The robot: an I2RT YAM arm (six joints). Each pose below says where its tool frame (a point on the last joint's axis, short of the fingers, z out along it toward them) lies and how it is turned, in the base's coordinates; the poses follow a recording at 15 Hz.
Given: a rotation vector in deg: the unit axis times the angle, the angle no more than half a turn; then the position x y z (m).
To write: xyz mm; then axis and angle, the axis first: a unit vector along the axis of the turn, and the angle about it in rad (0 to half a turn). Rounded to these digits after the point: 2 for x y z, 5 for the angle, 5 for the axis.
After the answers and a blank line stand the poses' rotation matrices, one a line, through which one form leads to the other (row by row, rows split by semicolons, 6 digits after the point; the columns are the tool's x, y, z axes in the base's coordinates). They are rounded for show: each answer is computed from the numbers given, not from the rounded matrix.
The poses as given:
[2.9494, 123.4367, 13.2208, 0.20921, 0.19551, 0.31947]
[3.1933, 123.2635, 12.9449, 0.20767, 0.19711, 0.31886]
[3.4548, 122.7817, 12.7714, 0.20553, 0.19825, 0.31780]
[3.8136, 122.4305, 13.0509, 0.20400, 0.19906, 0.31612]
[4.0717, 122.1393, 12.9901, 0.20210, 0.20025, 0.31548]
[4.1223, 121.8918, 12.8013, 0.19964, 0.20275, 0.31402]
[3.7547, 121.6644, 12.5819, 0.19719, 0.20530, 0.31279]
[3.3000, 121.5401, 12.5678, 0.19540, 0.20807, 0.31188]
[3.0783, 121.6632, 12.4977, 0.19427, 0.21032, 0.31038]
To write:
[209.21, 195.51, 319.47, 0.02375, 0.99403, 0.10647, 2.16731]
[207.67, 197.11, 318.86, 0.02576, 0.99420, 0.10441, 2.16390]
[205.53, 198.25, 317.80, 0.02798, 0.99424, 0.10342, 2.15535]
[204.00, 199.06, 316.12, 0.03096, 0.99389, 0.10595, 2.14995]
[202.10, 200.25, 315.48, 0.03313, 0.99385, 0.10570, 2.14493]
[199.64, 202.75, 314.02, 0.03362, 0.99397, 0.10439, 2.14032]
[197.19, 205.30, 312.79, 0.03068, 0.99423, 0.10282, 2.13577]
[195.40, 208.07, 311.88, 0.02700, 0.99433, 0.10282, 2.13336]
[194.27, 210.32, 310.38, 0.02516, 0.99445, 0.10215, 2.13527]

-0.560881 -0.051207 0.826311; 0.124953 0.981416 0.145634; -0.818413 0.184933 -0.544059
-0.557905 -0.046658 0.828592; 0.126496 0.981971 0.140466; -0.820207 0.183181 -0.541945
-0.550613 -0.043083 0.833648; 0.129410 0.982188 0.136233; -0.824669 0.182895 -0.535230
-0.545835 -0.041059 0.836886; 0.136280 0.981149 0.137022; -0.826736 0.188842 -0.529949
-0.541416 -0.037942 0.839898; 0.139563 0.981066 0.134284; -0.829090 0.189923 -0.525870
-0.537494 -0.036482 0.842478; 0.139341 0.981488 0.131400; -0.831675 0.188018 -0.522461
-0.533952 -0.040001 0.844568; 0.133678 0.982323 0.131040; -0.834881 0.182870 -0.519166
-0.532242 -0.045811 0.845352; 0.128136 0.982672 0.133928; -0.836839 0.179602 -0.517149
-0.534002 -0.047899 0.844125; 0.124714 0.983010 0.134675; -0.836234 0.177191 -0.518956

